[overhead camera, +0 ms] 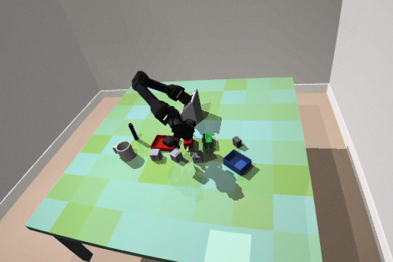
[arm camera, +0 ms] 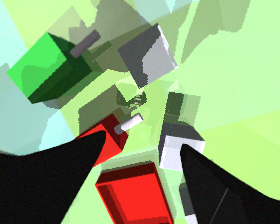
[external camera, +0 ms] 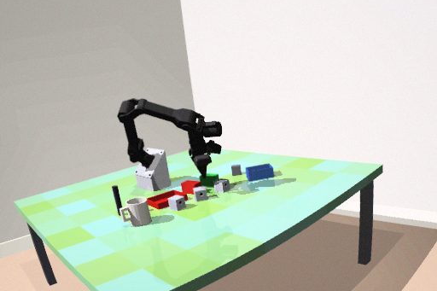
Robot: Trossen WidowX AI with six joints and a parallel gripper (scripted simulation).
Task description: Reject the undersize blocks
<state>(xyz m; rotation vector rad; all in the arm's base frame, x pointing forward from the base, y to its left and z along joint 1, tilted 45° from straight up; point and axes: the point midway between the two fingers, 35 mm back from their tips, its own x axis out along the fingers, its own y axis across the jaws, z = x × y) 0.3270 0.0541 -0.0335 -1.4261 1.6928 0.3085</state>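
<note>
The red reject tray is 60 mm behind my gripper tip, 150 mm to the right of it and 70 mm below it. Round my gripper tip: steel block 20 mm ahead, 70 mm to the left, 60 mm below; green GO gauge 70 mm behind, 100 mm to the left, 60 mm below; darker grey block 100 mm behind, 250 mm to the left, 60 mm below.
</note>
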